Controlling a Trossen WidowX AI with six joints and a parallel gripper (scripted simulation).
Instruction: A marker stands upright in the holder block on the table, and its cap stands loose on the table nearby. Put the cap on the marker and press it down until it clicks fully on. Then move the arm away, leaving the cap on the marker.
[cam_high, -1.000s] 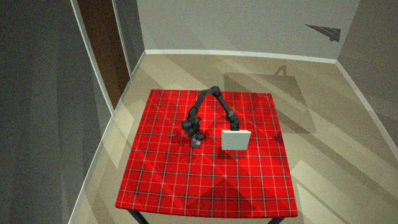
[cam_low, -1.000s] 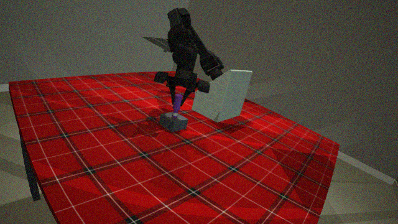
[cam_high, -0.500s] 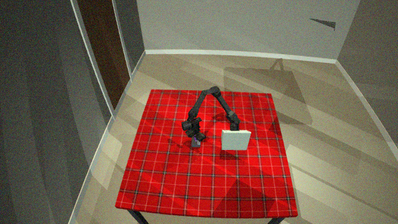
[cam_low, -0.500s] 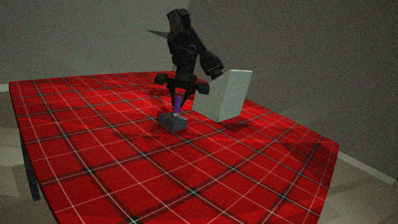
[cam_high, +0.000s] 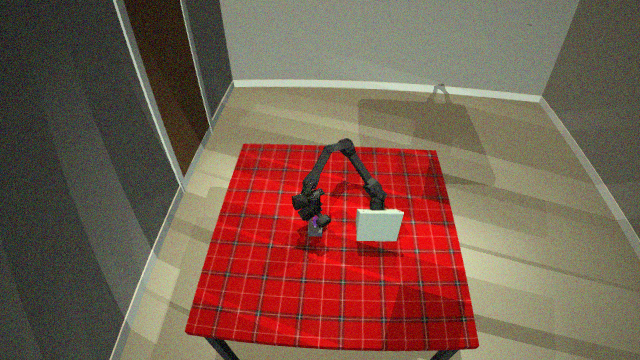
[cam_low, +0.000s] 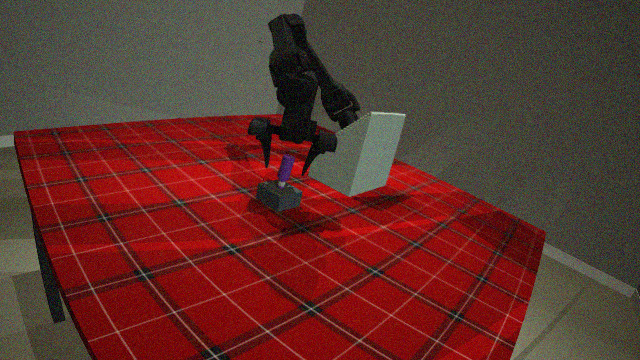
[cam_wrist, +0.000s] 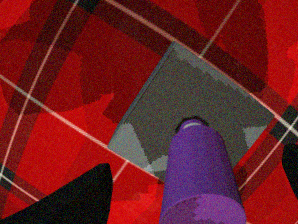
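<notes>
The purple cap lies 1 cm above my gripper tip.
</notes>
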